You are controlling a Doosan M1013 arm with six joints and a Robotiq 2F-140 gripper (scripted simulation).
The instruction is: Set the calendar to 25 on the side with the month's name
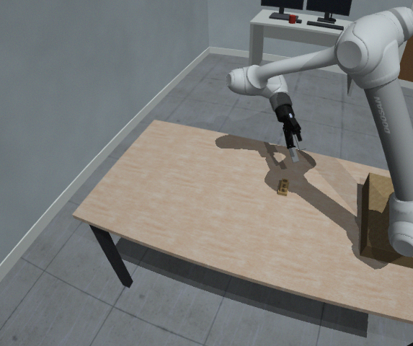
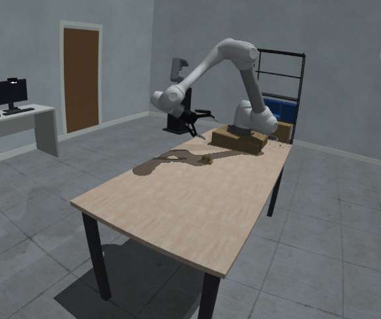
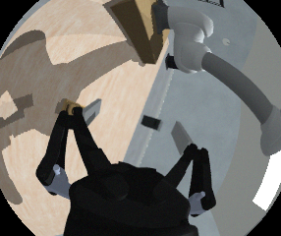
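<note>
Now: the wooden calendar tray 3 cm ahead of my hand, 1 cm to the left of it and 21 cm below it.
</note>
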